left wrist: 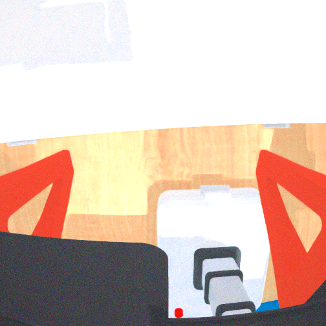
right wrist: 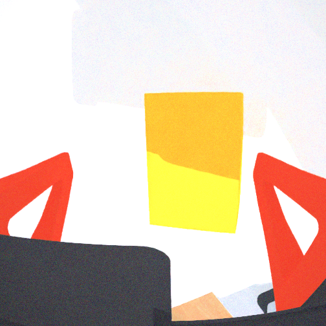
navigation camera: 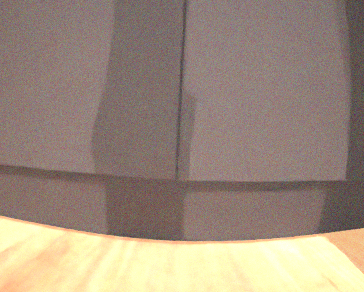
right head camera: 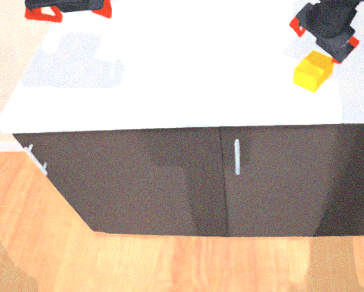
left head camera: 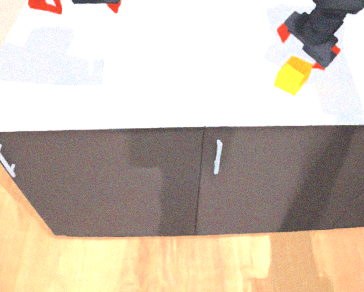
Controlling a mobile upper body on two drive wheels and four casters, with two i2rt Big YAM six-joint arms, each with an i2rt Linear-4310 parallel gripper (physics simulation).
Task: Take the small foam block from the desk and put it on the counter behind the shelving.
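Places are measured from the left arm's base along level axes (x back, y down, z right), in centimetres.
Pixels of known places: left gripper, fingertip midpoint: [right head camera: 85, 17] [left head camera: 88, 10]; right gripper, fingertip midpoint: [right head camera: 317, 47] [left head camera: 299, 53].
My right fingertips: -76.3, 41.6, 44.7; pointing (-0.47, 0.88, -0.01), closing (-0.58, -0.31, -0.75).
Note:
Behind a point stands the place of what it marks, as x, y, z.
The small foam block, a yellow block [left head camera: 293, 76] {-72.0, 45.5, 43.4} [right head camera: 313, 71] {-72.3, 45.5, 43.8} [right wrist: 194, 160], rests on the white top [left head camera: 165, 100] {-67.3, 50.0, 12.1} [right head camera: 175, 102] {-66.7, 50.0, 11.2} of a dark cabinet, at the right in both head views. My right gripper [left head camera: 301, 49] {-76.3, 41.6, 44.7} [right head camera: 318, 45] {-76.3, 41.6, 44.7} [right wrist: 162, 162] is open and empty, above and just behind the block, clear of it; in the right wrist view the block shows between the spread red fingers without touching them. My left gripper [left head camera: 88, 10] {-59.8, 21.2, 0.5} [right head camera: 84, 18] {-59.8, 21.2, 0.5} [left wrist: 164, 160] is open and empty at the upper left. The shelving does not show in these views.
Dark cabinet doors [left head camera: 125, 185] {-63.7, 84.3, -1.7} [right head camera: 150, 185] {-63.6, 84.8, -2.2} [navigation camera: 260, 100] {-65.3, 111.5, 35.5} with upright silver handles face me below the white top's front edge. Wooden floor [left head camera: 160, 260] {-58.3, 141.0, 6.8} [right head camera: 175, 260] {-57.5, 141.0, -2.0} [navigation camera: 175, 267] {-61.5, 141.0, 22.3} lies in front. My white base [left wrist: 210, 215] stands close to that edge in the left wrist view.

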